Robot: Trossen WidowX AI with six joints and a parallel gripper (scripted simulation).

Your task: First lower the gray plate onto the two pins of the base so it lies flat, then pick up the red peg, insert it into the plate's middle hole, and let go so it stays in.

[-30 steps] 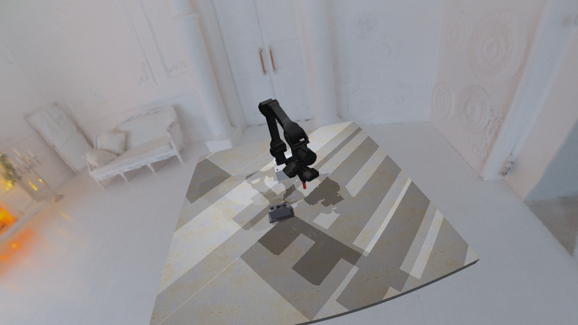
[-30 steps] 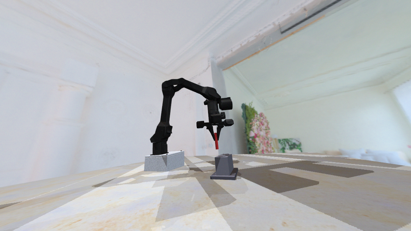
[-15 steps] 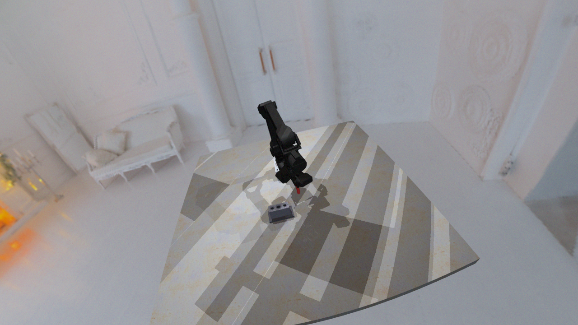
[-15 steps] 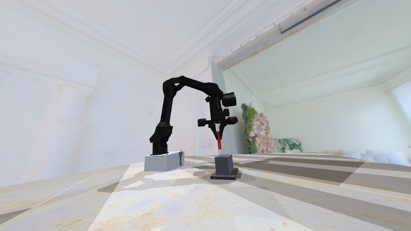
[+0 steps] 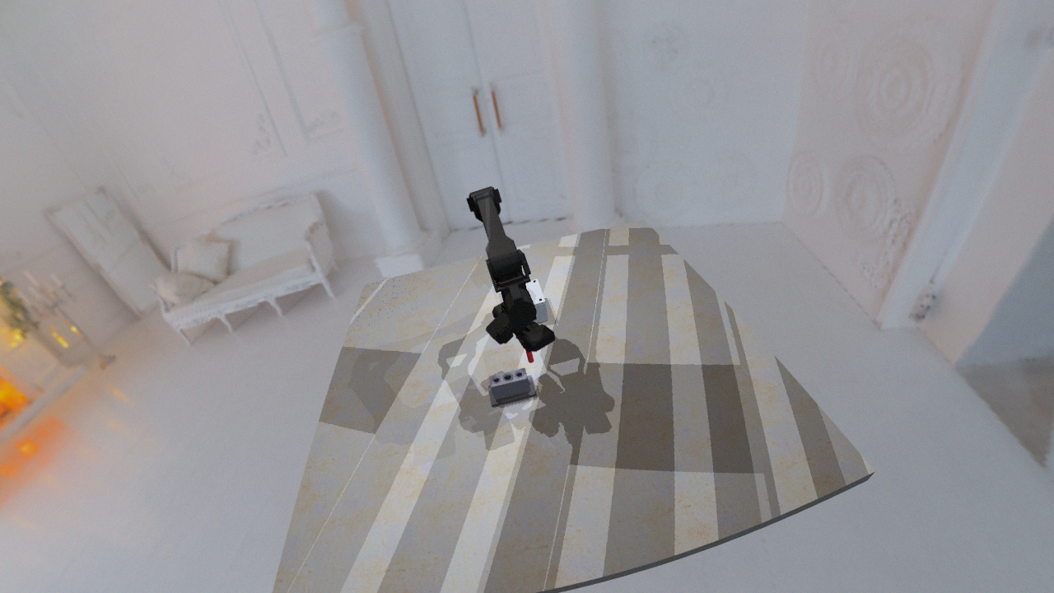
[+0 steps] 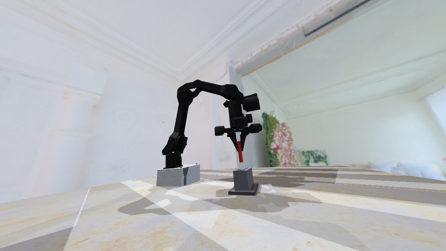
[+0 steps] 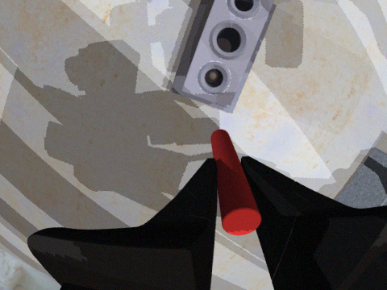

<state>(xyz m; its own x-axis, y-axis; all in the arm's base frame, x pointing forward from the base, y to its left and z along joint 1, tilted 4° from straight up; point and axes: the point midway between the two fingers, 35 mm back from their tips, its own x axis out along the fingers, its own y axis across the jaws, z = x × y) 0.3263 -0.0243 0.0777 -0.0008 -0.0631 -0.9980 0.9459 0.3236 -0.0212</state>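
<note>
My gripper tip is 10 mm short of the gray plate, 70 mm to the left of it and 70 mm above it. From my gripper tip the other things lie so: base: 10 mm ahead, 70 mm to the right, 110 mm below; then red peg: right at my gripper tip.
</note>
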